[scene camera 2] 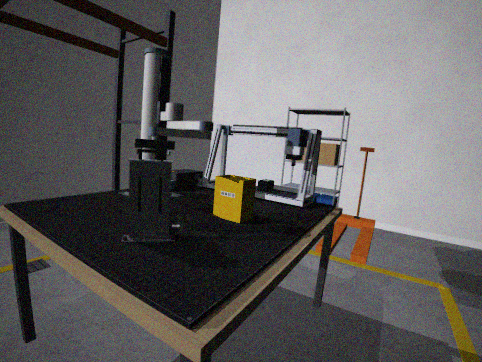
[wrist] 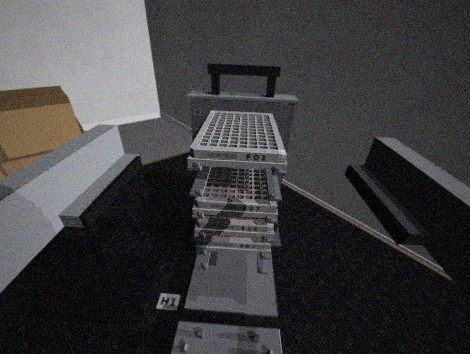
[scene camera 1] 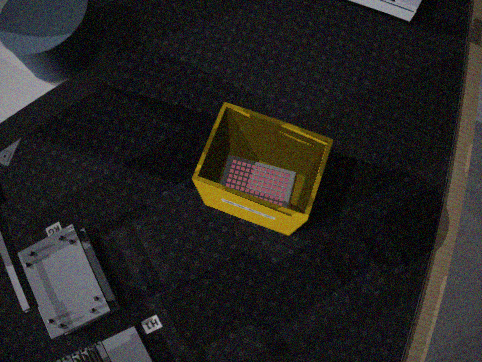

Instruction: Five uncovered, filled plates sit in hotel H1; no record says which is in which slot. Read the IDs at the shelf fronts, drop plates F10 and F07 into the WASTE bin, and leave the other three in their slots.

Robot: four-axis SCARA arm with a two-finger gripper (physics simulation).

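Places are measured from the arm's base along level axes (x ahead, y right, z down), in metres.
Pixels of known places: gripper, fingertip midpoint: (wrist: 243, 150).
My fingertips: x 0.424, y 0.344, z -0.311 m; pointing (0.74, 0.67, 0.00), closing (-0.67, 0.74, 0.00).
For each thing: its top centre in the pictures, then the offset to it from my fingertips. "*": a spot on its surface instead.
- plate with reddish wells, top centre: (wrist: 238, 171) dx +0.097, dy +0.084, dz +0.089 m
- yellow WASTE bin at its top centre: (scene camera 1: 264, 158) (scene camera 2: 236, 177) dx +0.222, dy -0.318, dz +0.099 m
- pink-welled plate at its top centre: (scene camera 1: 256, 184) dx +0.217, dy -0.323, dz +0.278 m
- H1 label at a spot on its surface: (scene camera 1: 151, 324) (wrist: 168, 301) * dx +0.123, dy -0.026, dz +0.298 m
- black handle at a spot on its surface: (wrist: 243, 70) * dx +0.151, dy +0.134, dz -0.017 m
Hotel H1 (scene camera 2: 149, 187) (wrist: 232, 285) is a grey tower with stacked shelves. In the wrist view its top plate (wrist: 240, 131) is uncovered and its front ID starts with F0; the last digit is unclear. A plate with reddish wells (wrist: 237, 186) sits below, its ID seeming to end in 07. Lower shelf IDs are too blurred to read. The yellow WASTE bin (scene camera 1: 215, 197) (scene camera 2: 225, 205) holds a pink-welled plate (scene camera 1: 262, 182), its ID hidden. My gripper (scene camera 2: 154, 154) (wrist: 243, 150) is open and empty, above the hotel in the second scene view and facing its plates in the wrist view.
The RG stand (scene camera 1: 67, 282) with pegs stands beside H1, near the H1 label (scene camera 1: 151, 324) (wrist: 168, 301). A black handle (wrist: 243, 70) tops the hotel's back panel. A white gantry frame (scene camera 2: 255, 130) stands behind the bin. Cardboard boxes (wrist: 35, 130) show beyond the table.
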